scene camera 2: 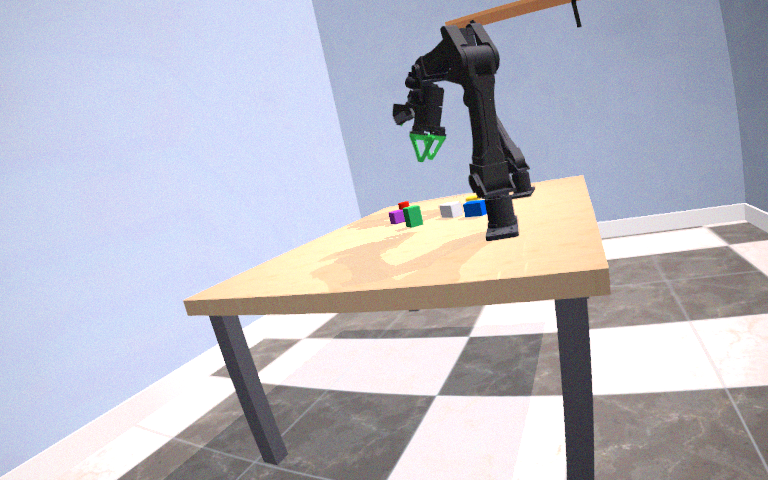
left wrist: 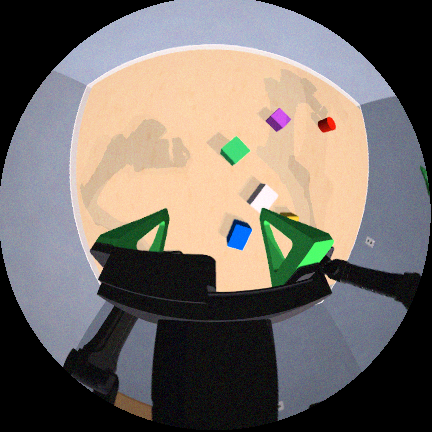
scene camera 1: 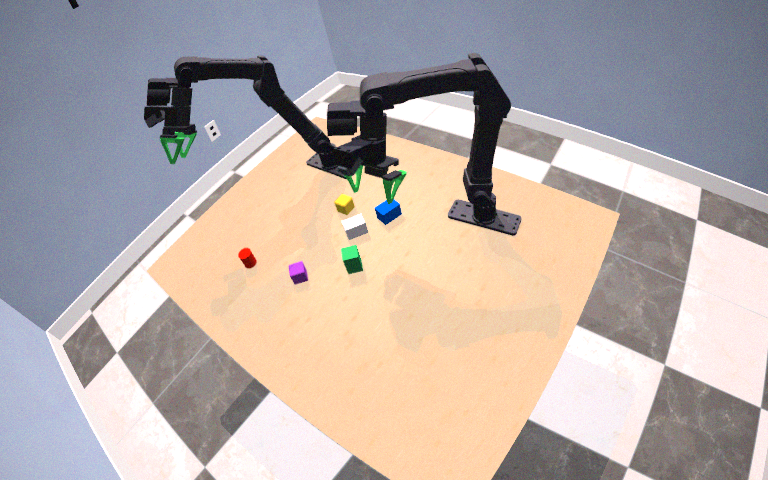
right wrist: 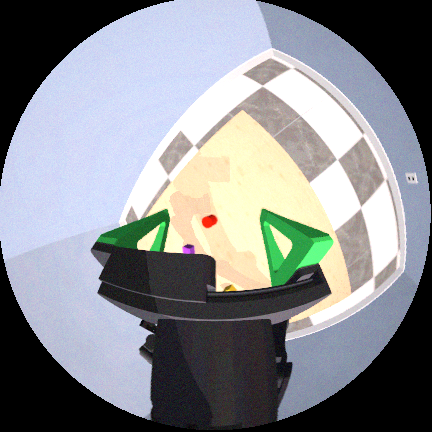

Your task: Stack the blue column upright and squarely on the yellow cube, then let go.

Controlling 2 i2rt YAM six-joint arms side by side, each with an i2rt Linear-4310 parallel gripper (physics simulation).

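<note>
The blue column lies on its side on the table. The yellow cube rests apart from it; in the left wrist view a finger partly hides the cube, and in scene camera 2 other things do. My left gripper is open and empty, pointing down well above the table; in its wrist view the blue column shows between the fingers, nearer the right one. My right gripper is open and empty, high up at the left of scene camera 1.
A white block lies close to the blue column and yellow cube. A green block, a purple cube and a red cylinder stand farther off.
</note>
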